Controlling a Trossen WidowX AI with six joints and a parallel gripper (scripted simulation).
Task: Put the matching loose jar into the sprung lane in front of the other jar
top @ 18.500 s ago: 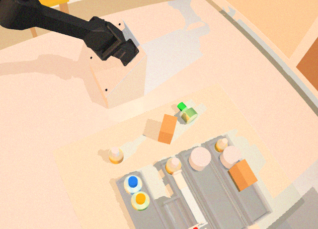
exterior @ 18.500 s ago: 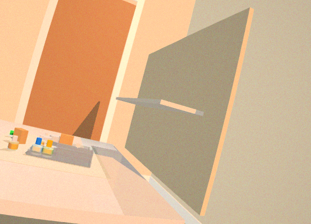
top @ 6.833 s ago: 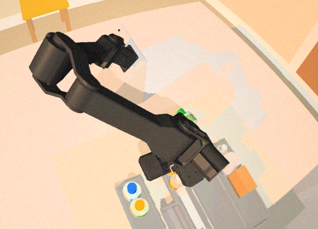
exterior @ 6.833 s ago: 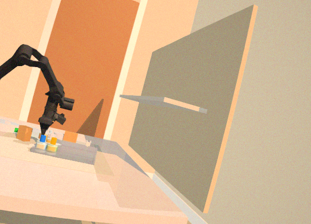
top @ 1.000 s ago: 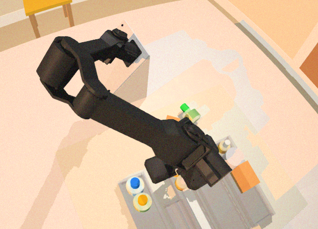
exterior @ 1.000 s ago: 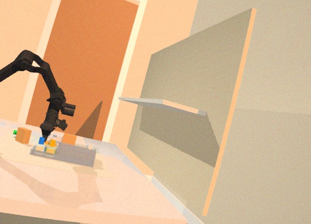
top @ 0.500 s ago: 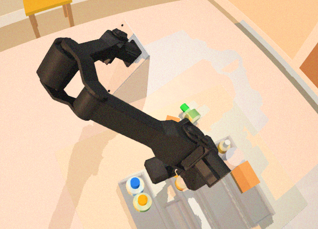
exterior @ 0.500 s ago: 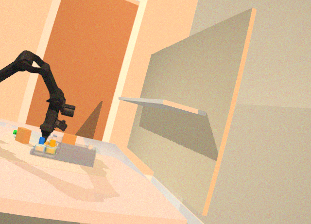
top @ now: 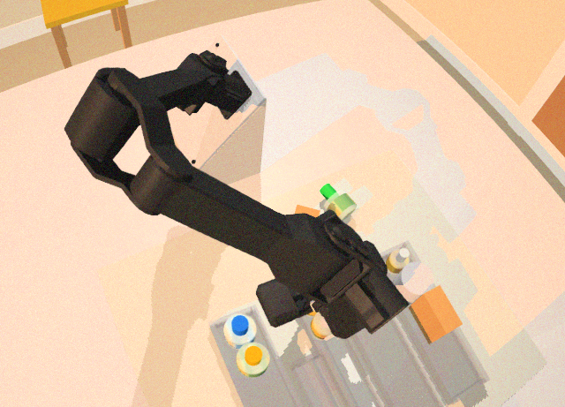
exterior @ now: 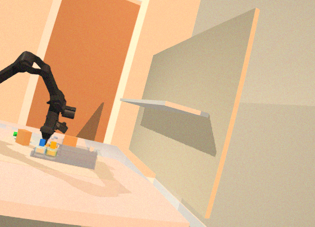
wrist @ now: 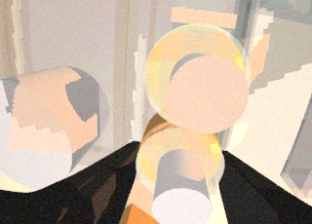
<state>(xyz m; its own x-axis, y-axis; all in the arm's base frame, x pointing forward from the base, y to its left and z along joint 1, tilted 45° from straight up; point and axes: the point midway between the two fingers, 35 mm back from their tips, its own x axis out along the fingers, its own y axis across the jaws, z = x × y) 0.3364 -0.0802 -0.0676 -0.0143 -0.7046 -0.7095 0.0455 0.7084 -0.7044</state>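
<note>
My gripper tip is now 14 cm short of the grey lane tray, 3 cm to the left of it and 1 cm above it. Also, from my gripper tip: wall shelf (50 cm ahead, 2 cm to the left, 34 cm above); then white pusher bar (15 cm ahead, 4 cm to the right, 2 cm above).
</note>
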